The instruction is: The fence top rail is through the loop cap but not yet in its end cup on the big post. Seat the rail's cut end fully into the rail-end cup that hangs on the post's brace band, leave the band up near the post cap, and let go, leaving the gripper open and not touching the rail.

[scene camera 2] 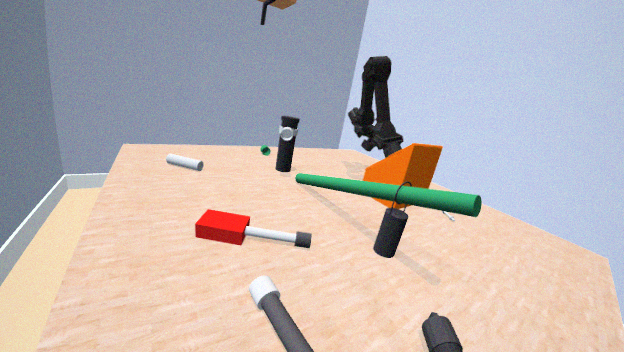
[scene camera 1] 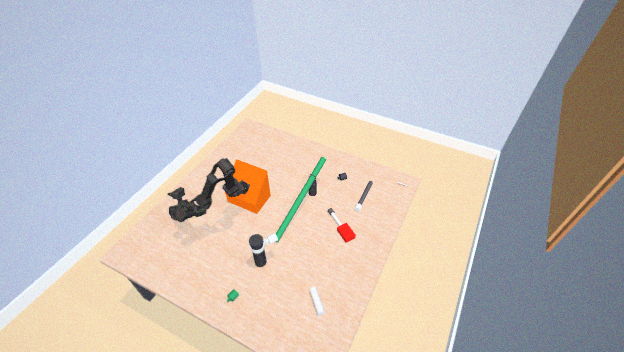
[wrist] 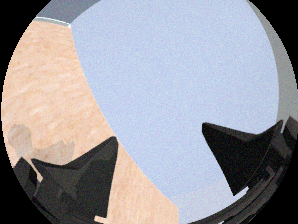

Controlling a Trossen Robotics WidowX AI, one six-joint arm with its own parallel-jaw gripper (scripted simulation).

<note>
The gripper is open, with nothing in its grasp. Also in view: a green top rail, a red-headed tool, a small dark post and a big dark post.
</note>
